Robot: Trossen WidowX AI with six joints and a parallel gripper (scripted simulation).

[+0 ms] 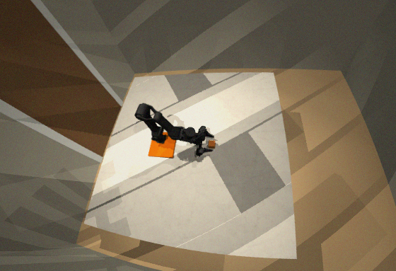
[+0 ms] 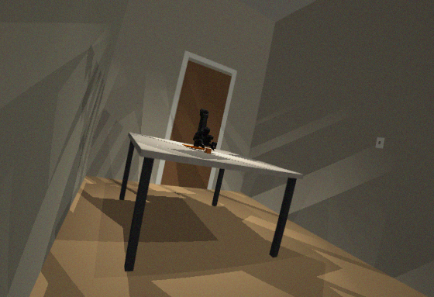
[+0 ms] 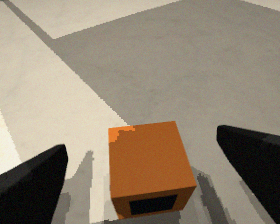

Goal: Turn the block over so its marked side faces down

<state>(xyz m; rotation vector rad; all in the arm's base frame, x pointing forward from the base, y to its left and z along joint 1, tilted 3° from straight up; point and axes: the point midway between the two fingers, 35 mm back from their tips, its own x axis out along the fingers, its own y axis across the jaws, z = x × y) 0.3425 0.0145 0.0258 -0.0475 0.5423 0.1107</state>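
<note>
Now: the block 20 mm behind my gripper tip and 20 mm below it.
</note>
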